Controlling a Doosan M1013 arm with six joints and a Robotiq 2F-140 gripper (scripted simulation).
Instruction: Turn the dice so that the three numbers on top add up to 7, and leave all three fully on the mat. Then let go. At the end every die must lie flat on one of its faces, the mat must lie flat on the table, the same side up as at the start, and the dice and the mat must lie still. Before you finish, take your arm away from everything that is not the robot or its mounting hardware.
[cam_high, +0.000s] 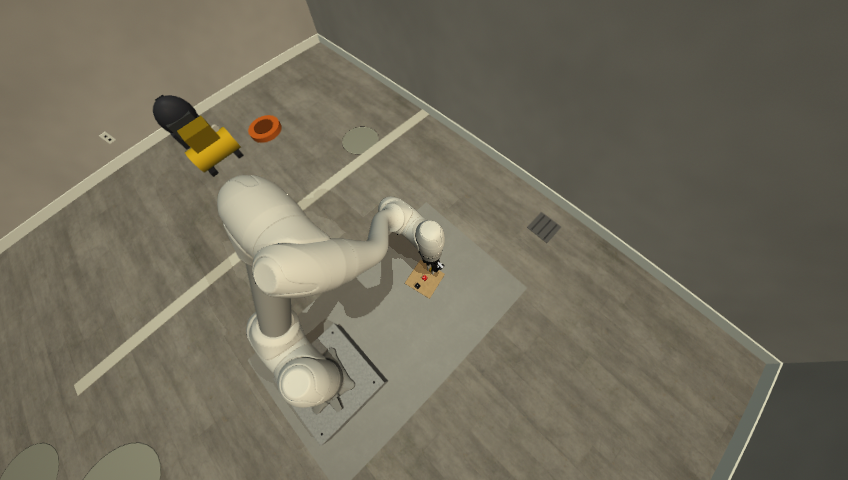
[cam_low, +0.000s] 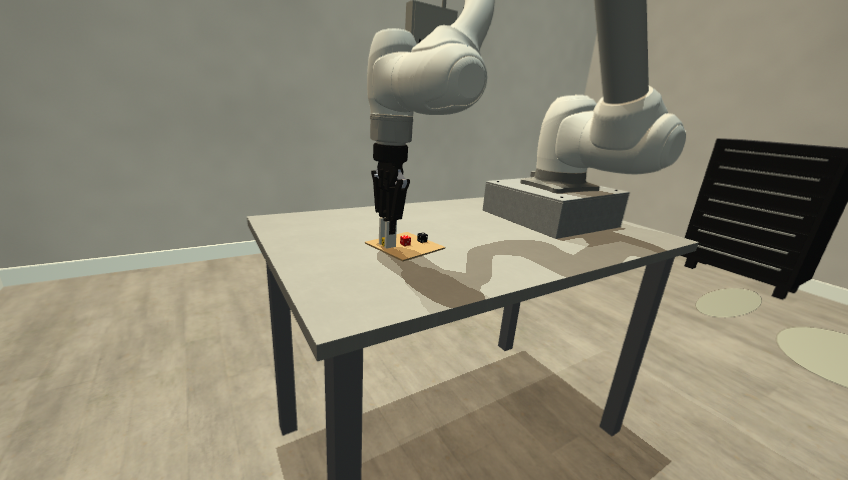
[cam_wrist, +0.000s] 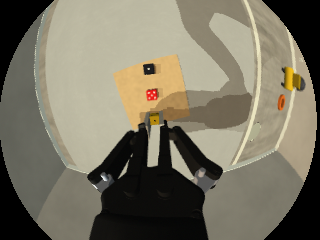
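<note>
Now: the yellow die 2 cm below my hand. From my hand the other things lie so: tan mat 5 cm behind, 1 cm to the right, 4 cm below; red die 5 cm behind, 1 cm to the right, 3 cm below; small white die 10 cm behind, 2 cm to the right, 3 cm below.
</note>
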